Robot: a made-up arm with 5 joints. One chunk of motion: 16 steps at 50 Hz.
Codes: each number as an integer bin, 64 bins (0 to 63) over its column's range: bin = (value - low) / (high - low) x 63, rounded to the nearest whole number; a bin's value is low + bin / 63 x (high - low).
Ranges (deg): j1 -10..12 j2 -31..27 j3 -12..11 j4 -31..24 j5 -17..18
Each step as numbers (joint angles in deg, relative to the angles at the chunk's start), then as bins.
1 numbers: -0.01 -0.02 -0.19 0.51 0.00
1 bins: 29 34 32 36 31
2 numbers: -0.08 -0.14 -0.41 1.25 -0.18
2 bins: 28 34 32 37 30
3 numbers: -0.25 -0.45 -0.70 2.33 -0.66
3 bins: 28 33 31 38 29
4 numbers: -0.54 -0.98 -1.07 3.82 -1.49
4 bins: 27 33 30 40 28
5 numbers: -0.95 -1.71 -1.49 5.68 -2.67
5 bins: 26 32 29 42 26
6 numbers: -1.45 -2.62 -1.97 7.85 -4.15
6 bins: 24 31 27 45 23
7 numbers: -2.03 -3.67 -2.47 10.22 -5.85
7 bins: 23 30 26 47 20
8 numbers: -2.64 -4.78 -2.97 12.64 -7.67
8 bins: 21 28 25 50 17
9 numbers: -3.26 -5.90 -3.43 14.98 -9.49
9 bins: 19 27 23 53 14
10 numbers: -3.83 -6.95 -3.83 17.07 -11.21
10 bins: 18 26 22 55 10
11 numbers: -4.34 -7.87 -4.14 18.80 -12.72
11 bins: 16 25 22 57 8
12 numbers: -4.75 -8.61 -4.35 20.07 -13.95
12 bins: 15 24 21 58 5
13 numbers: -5.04 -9.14 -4.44 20.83 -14.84
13 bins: 14 24 21 59 4
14 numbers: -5.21 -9.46 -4.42 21.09 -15.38
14 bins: 14 23 21 60 3
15 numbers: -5.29 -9.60 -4.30 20.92 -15.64
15 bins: 13 23 21 59 2
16 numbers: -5.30 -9.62 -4.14 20.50 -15.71
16 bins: 13 23 22 59 2
